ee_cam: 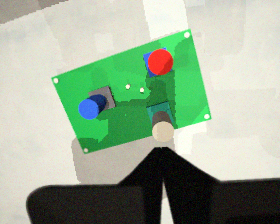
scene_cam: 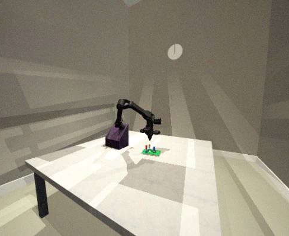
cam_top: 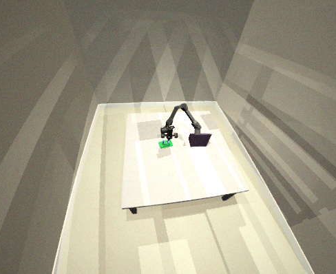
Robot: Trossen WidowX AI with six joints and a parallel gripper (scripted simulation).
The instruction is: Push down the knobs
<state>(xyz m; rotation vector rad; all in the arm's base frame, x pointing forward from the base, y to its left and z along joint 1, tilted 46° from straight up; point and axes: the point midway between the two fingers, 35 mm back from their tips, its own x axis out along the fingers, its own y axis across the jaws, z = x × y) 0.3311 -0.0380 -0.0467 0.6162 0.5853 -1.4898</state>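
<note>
The beige knob is 5 cm below my gripper tip. From my gripper tip the other things lie so: blue knob: 6 cm below, 6 cm ahead, 2 cm to the right.
</note>
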